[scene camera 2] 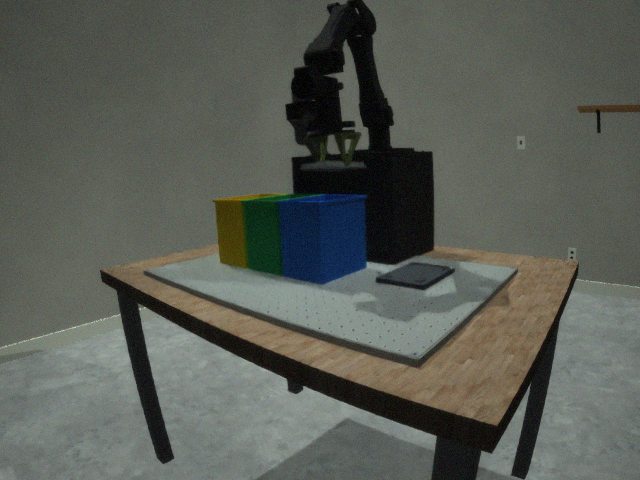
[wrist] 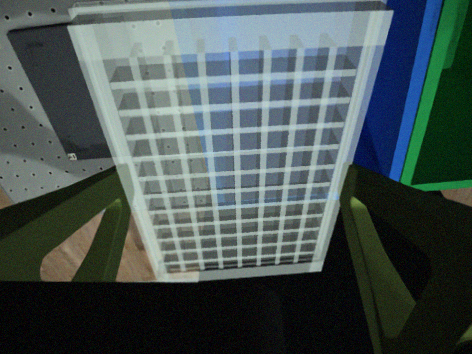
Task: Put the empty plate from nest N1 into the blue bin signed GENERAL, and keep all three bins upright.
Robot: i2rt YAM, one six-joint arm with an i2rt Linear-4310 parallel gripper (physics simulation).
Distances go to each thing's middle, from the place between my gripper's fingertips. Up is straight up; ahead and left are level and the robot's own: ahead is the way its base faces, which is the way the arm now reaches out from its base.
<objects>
Now: the pale plate (wrist: 232,135) right at my hand. The rest, counted from my hand: green bin (scene camera 2: 262,215) 1 cm ahead, 17 cm to the right, 16 cm below; then yellow bin (scene camera 2: 230,215) 2 cm ahead, 30 cm to the right, 16 cm below; then blue bin (scene camera 2: 323,237) 4 cm to the right, 16 cm below.
</objects>
